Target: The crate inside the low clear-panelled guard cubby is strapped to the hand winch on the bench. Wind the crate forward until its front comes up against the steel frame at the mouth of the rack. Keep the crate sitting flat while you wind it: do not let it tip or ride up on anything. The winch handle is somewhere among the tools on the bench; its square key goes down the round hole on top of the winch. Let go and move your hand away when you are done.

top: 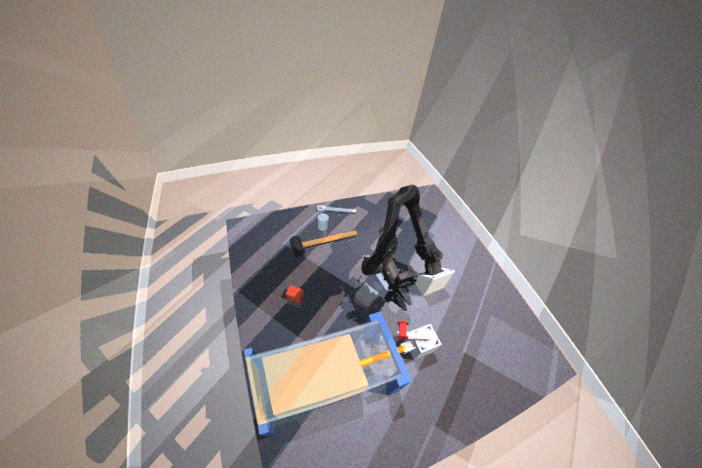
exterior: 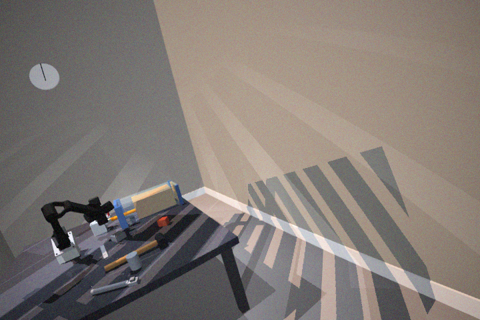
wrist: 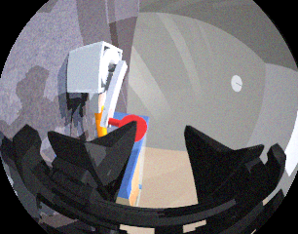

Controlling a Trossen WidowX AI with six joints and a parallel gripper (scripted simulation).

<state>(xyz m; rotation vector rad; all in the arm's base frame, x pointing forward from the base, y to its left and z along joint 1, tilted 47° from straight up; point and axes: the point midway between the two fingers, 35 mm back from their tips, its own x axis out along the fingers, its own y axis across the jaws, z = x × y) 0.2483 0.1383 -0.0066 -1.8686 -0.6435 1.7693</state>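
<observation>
Right now my gripper tip is 1 cm short of the winch handle, 7 cm to the right of it and 8 cm above it. The rest, counted from my gripper tip: red knob: 4 cm ahead, 6 cm to the left, 5 cm below; then blue frame: 11 cm ahead, 9 cm to the left, 9 cm below; then winch: 7 cm behind, 10 cm to the left, 16 cm below.
</observation>
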